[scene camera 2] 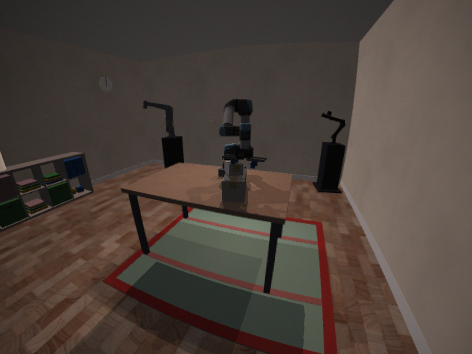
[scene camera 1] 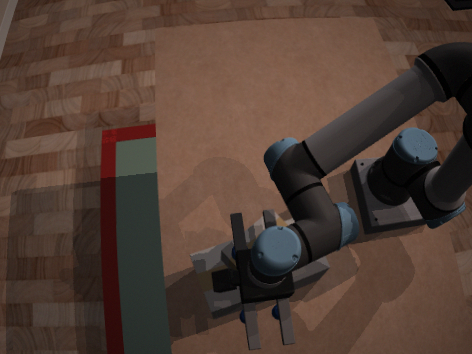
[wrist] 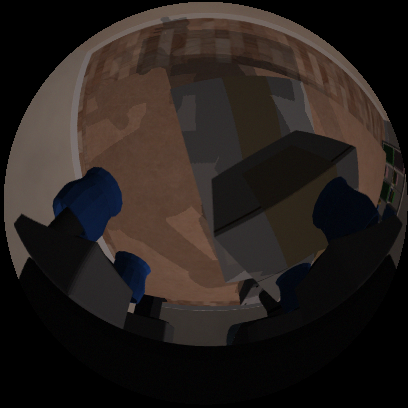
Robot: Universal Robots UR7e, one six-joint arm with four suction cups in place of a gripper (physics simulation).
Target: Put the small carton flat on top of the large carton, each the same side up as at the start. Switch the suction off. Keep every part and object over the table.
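Seen in the pictures: hand, tool point: (scene camera 2: pixel 244 165) (wrist: pixel 212 242); arm's base, link origin: (scene camera 1: pixel 390 182).
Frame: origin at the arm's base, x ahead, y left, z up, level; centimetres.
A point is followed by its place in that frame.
Observation:
The large carton (scene camera 1: pixel 220 301) @(x 57.0, y 18.8, z 8.5 cm) (scene camera 2: pixel 234 192) @(x 60.2, y 14.0, z 0.9 cm) (wrist: pixel 205 122) @(x 55.3, y 18.0, z 8.6 cm) is grey with a brown tape band and rests on the table (scene camera 1: pixel 240 90) @(x 31.3, y -47.4, z -6.5 cm) (scene camera 2: pixel 167 181) @(x 30.7, y -52.1, z -6.5 cm). The small carton (scene camera 1: pixel 256 228) @(x 44.8, y 6.6, z 17.5 cm) (scene camera 2: pixel 236 169) @(x 51.7, y 14.0, z 14.4 cm) (wrist: pixel 280 215) @(x 50.2, y 15.2, z 17.7 cm), also grey with brown tape, is over the large one, turned at an angle to it. It looks level. Whether they touch or a narrow gap lies between them, I cannot tell. My suction gripper (scene camera 1: pixel 265 284) @(x 48.0, y 18.8, z 16.2 cm) (scene camera 2: pixel 244 163) @(x 48.0, y 18.8, z 16.2 cm) (wrist: pixel 215 240) @(x 48.0, y 18.8, z 16.2 cm) holds the small carton by the cups on one side. The other two blue cups hang free beside it. My arm hides much of both cartons from above.
My arm's base (scene camera 1: pixel 397 215) @(x 2.5, y 10.3, z 0.2 cm) is bolted to the table on the right in the first scene view. A red-edged green mat (scene camera 1: pixel 140 250) (scene camera 2: pixel 215 255) lies on the floor under the table. A shelf unit (scene camera 2: pixel 45 161) and two black pedestals (scene camera 2: pixel 173 151) (scene camera 2: pixel 330 165) with arms stand away from the table.

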